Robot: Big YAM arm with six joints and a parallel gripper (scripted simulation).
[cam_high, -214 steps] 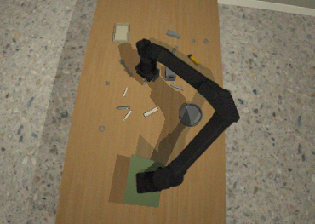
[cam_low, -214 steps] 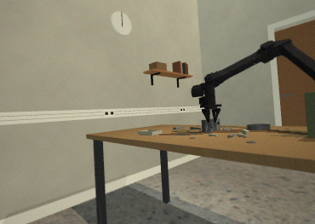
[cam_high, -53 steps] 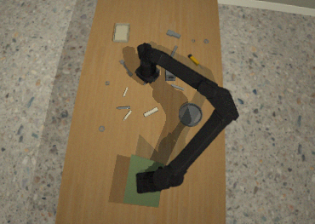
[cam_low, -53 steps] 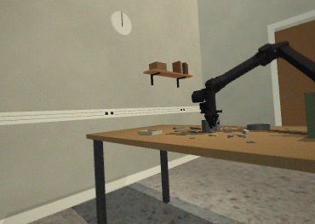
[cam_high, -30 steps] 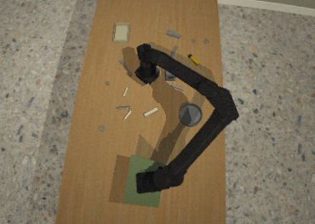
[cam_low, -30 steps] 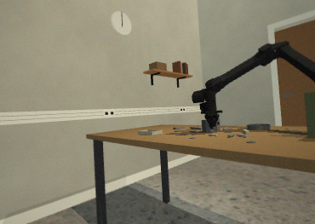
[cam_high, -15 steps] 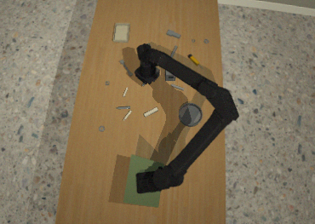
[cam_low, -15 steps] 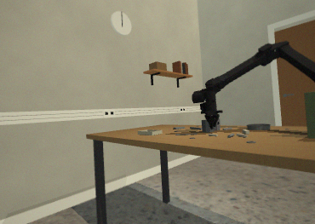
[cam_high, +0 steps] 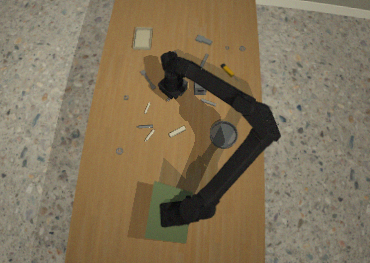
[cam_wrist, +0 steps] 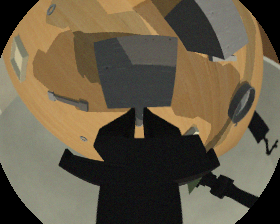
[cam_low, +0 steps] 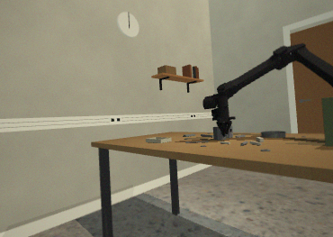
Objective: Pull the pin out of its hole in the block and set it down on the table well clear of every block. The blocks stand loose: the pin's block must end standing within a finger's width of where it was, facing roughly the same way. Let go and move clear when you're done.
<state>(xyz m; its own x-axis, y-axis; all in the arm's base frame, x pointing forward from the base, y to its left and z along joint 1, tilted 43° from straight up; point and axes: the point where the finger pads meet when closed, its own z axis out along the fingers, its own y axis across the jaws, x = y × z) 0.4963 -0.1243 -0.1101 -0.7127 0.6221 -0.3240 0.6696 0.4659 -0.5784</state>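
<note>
The white stick is 160 mm behind my hand, 20 mm to the right of it and 20 mm below it. Round my hand: shallow tray 350 mm ahead, 130 mm to the left, 20 mm below; then round dish 190 mm behind, 220 mm to the right, 20 mm below; then slim grey pin 10 mm ahead, 10 mm to the right.
</note>
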